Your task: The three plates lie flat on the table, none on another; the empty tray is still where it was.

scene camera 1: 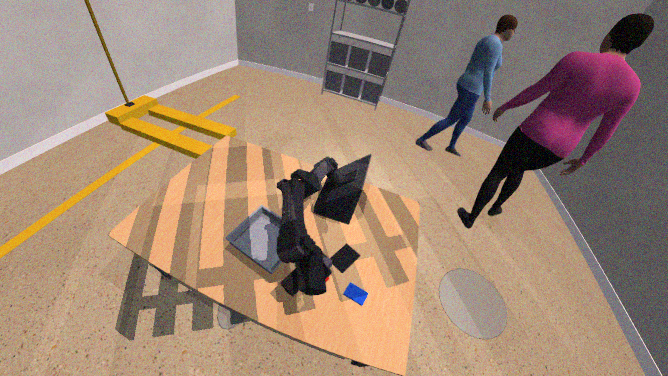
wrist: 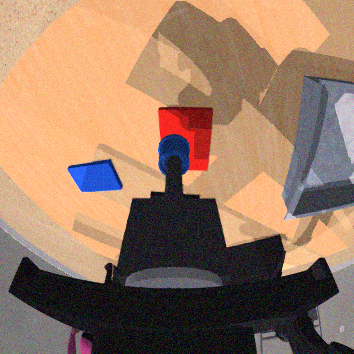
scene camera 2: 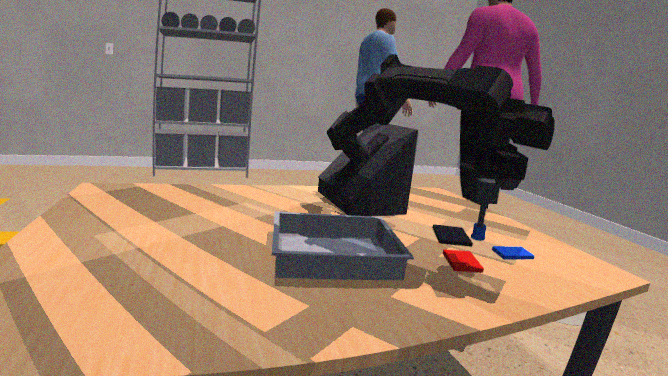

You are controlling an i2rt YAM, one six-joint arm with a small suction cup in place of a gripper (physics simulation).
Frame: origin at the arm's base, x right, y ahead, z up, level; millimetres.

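Seen in the pictures: hand, tool point: point(wrist: 173, 148) point(scene camera 2: 477, 237); arm's base, link origin: point(scene camera 1: 340, 182) point(scene camera 2: 363, 158).
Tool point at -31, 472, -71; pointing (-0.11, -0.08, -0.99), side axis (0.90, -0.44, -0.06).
Offsets run from my tool point to a thing's top centre, as dx, dy, dz. Level surfaces: height alone.
A red plate @[-4, -32, -61] point(scene camera 2: 463, 261) point(wrist: 201, 137) lies flat on the table @[dz -70] point(scene camera 1: 375, 330) point(scene camera 2: 150, 300); in scene camera 1 the arm hides most of it. A black plate @[-89, -171, -60] point(scene camera 1: 345, 258) point(scene camera 2: 452, 235) lies flat beyond it, towards the arm's base. A blue plate @[-169, -31, -60] point(scene camera 1: 355, 294) point(scene camera 2: 513, 252) point(wrist: 95, 176) lies flat to the side. The plates are apart, none on another. The empty grey tray @[+253, -129, -20] point(scene camera 1: 243, 223) point(scene camera 2: 340, 268) point(wrist: 306, 135) stands on the other side of the red plate. My suction cup point(scene camera 2: 478, 232) point(wrist: 174, 155) is open, hangs above the table close to the plates and holds nothing.
The arm's dark wedge-shaped base point(scene camera 1: 345, 192) point(scene camera 2: 382, 175) stands at the table's far side. A shelf rack point(scene camera 1: 362, 41) point(scene camera 2: 207, 34) is by the back wall. A person in blue point(scene camera 1: 482, 62) point(scene camera 2: 375, 55) and one in pink point(scene camera 1: 582, 100) point(scene camera 2: 505, 40) are beyond the table.
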